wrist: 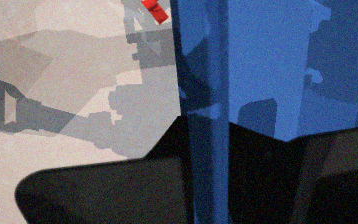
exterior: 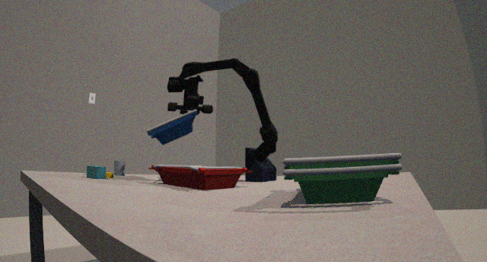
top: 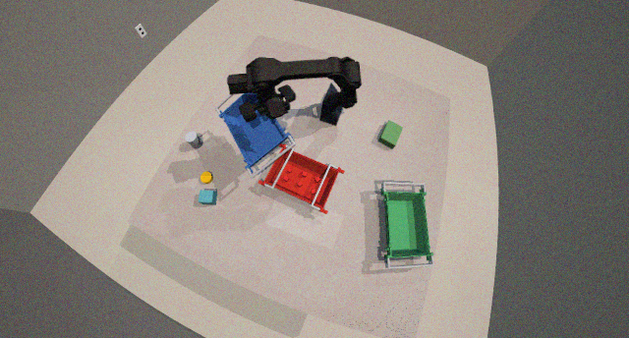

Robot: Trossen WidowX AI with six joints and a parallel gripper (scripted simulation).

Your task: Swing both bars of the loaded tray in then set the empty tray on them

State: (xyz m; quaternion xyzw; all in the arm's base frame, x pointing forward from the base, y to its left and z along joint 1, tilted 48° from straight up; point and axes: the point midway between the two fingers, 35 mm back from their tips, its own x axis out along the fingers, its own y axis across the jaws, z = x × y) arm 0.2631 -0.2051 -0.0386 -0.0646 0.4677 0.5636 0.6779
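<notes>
Right now the blue tray is 6 cm ahead of my gripper tip and 4 cm to the right of it. Also, from my gripper tip: yellow disc 28 cm ahead, 20 cm to the right, 20 cm below; teal block 35 cm ahead, 19 cm below, 14 cm to the right; grey cylinder 35 cm to the right, 18 cm below, 15 cm ahead.
</notes>
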